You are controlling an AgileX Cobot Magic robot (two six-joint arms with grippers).
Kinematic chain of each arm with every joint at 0, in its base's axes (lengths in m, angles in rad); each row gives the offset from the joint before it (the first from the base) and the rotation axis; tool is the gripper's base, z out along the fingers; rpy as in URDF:
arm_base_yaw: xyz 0 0 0.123 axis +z
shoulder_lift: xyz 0 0 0 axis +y
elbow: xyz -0.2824 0 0.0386 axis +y
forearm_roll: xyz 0.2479 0 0.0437 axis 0.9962 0 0.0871
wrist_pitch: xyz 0 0 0 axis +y
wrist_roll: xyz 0.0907 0 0.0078 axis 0.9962 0 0.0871
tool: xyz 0 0 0 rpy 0 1.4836 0
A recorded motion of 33 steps. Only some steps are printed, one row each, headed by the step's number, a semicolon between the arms.
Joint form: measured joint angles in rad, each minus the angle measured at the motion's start. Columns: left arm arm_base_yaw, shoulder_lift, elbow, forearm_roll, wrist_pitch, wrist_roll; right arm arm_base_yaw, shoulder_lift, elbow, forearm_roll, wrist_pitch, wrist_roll.
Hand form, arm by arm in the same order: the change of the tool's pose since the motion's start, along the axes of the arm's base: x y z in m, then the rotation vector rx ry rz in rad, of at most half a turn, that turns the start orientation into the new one. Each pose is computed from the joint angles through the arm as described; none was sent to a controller.
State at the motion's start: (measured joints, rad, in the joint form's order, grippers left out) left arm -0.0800 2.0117 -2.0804 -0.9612 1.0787 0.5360; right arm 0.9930 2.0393 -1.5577 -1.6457 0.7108 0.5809
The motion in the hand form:
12: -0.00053 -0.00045 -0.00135 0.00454 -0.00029 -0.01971; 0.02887 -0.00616 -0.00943 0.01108 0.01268 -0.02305
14: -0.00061 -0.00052 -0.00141 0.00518 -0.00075 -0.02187; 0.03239 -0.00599 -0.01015 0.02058 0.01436 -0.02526
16: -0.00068 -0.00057 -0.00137 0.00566 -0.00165 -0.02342; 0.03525 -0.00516 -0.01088 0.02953 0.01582 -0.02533
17: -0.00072 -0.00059 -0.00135 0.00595 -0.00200 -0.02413; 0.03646 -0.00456 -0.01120 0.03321 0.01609 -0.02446
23: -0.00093 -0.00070 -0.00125 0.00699 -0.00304 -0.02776; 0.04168 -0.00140 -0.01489 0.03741 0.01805 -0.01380
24: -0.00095 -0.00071 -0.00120 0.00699 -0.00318 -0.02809; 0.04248 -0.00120 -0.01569 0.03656 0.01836 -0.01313
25: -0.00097 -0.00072 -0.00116 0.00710 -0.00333 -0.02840; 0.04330 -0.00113 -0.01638 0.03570 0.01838 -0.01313
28: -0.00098 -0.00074 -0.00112 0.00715 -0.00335 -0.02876; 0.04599 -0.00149 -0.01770 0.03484 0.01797 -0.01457
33: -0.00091 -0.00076 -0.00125 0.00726 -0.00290 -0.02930; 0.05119 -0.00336 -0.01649 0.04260 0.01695 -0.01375
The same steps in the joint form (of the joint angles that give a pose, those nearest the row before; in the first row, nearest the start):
12: 0.0007 0.0028 -0.0003 -0.0060 0.0158 0.0157; -0.0638 0.0547 -0.0573 -0.0033 -0.0440 0.0041
14: 0.0007 0.0030 -0.0005 -0.0065 0.0174 0.0175; -0.0703 0.0635 -0.0693 -0.0035 -0.0503 0.0105
16: 0.0007 0.0031 -0.0008 -0.0069 0.0183 0.0192; -0.0749 0.0725 -0.0816 -0.0037 -0.0566 0.0163
17: 0.0007 0.0031 -0.0009 -0.0070 0.0188 0.0199; -0.0766 0.0769 -0.0877 -0.0042 -0.0598 0.0185
23: 0.0007 0.0033 -0.0017 -0.0077 0.0218 0.0226; -0.0838 0.0994 -0.1120 -0.0098 -0.0777 0.0218
24: 0.0008 0.0033 -0.0019 -0.0078 0.0221 0.0227; -0.0851 0.1025 -0.1145 -0.0108 -0.0794 0.0218
25: 0.0008 0.0033 -0.0022 -0.0078 0.0224 0.0229; -0.0864 0.1054 -0.1168 -0.0118 -0.0806 0.0218
28: 0.0007 0.0035 -0.0026 -0.0078 0.0228 0.0229; -0.0916 0.1123 -0.1234 -0.0140 -0.0837 0.0218
33: 0.0008 0.0040 -0.0030 -0.0079 0.0235 0.0229; -0.1042 0.1171 -0.1360 -0.0156 -0.0976 0.0223

